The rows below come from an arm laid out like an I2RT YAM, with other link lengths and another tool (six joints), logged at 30 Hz.
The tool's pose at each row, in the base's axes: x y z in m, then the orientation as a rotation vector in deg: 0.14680 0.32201 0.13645 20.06 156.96 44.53; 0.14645 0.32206 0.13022 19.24 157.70 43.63; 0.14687 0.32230 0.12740 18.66 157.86 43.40; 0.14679 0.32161 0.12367 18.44 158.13 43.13; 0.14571 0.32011 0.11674 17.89 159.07 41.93; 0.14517 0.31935 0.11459 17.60 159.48 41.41; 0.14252 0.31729 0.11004 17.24 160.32 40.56; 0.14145 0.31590 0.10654 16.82 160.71 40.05; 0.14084 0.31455 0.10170 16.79 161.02 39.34
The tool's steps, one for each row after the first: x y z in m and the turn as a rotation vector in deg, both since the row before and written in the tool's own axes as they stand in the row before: 0.00154 -0.00338 0.00501 0.69 0.46 -0.59; 0.00021 -0.00123 0.00258 0.13 0.12 -0.41; 0.00060 -0.00255 0.00274 0.22 0.19 -0.15; 0.00193 -0.00503 0.00473 0.96 0.56 -0.41; 0.00071 -0.00181 0.00131 0.41 0.25 -0.21; 0.00281 -0.00440 0.00216 0.72 0.57 -0.24; 0.00129 -0.00306 0.00208 0.38 0.25 -0.30; 0.00111 -0.00358 0.00340 0.52 0.09 -0.07
